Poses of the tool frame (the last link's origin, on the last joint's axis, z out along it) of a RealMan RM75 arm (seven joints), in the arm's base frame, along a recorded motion.
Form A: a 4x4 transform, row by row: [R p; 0 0 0 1], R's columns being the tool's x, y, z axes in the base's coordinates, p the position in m. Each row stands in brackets.
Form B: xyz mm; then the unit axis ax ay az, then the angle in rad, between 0 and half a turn. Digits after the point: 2 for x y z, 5 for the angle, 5 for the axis.
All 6 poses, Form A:
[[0.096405 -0.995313 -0.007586 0.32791], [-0.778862 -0.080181 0.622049 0.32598], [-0.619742 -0.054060 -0.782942 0.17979], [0 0 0 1]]
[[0.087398 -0.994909 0.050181 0.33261], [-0.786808 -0.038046 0.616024 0.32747], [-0.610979 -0.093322 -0.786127 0.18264], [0 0 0 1]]
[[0.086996 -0.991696 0.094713 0.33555], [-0.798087 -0.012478 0.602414 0.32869], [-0.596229 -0.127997 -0.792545 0.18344], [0 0 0 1]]
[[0.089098 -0.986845 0.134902 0.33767], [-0.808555 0.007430 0.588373 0.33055], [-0.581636 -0.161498 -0.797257 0.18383], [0 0 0 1]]
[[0.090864 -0.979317 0.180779 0.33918], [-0.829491 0.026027 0.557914 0.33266], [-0.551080 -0.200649 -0.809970 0.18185], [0 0 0 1]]
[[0.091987 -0.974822 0.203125 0.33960], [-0.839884 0.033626 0.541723 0.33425], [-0.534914 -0.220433 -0.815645 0.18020], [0 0 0 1]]
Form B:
327.91 325.98 179.79 -0.72126 0.65304 0.23091 2.65378
332.61 327.47 182.64 -0.71523 0.66665 0.20983 2.62274
335.55 328.69 183.44 -0.71336 0.67481 0.18909 2.60414
337.67 330.55 183.83 -0.71254 0.68087 0.16941 2.58747
339.18 332.66 181.85 -0.71250 0.68742 0.14073 2.58025
339.60 334.25 180.20 -0.71264 0.69009 0.12617 2.57739

